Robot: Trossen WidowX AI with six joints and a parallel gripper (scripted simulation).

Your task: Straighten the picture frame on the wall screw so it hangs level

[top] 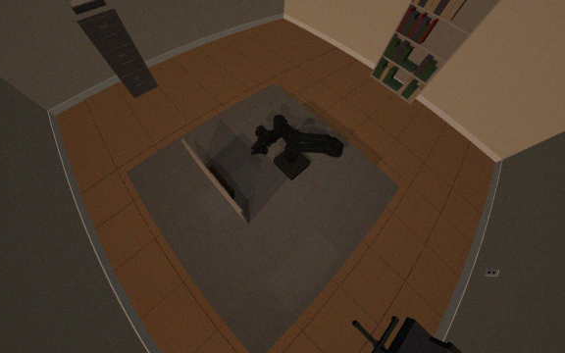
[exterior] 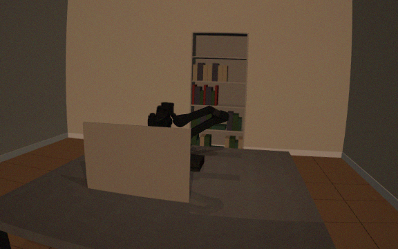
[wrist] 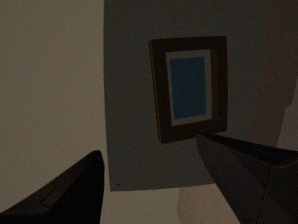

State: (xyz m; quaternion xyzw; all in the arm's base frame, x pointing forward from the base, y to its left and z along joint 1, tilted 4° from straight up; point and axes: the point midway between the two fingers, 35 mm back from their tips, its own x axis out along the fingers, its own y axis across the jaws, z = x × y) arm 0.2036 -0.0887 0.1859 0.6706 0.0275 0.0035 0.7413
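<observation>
Right now the picture frame is 21 cm ahead of my gripper tip and 10 cm below it. Also, from my gripper tip: wall panel 22 cm ahead, 1 cm to the right, 10 cm below.
</observation>
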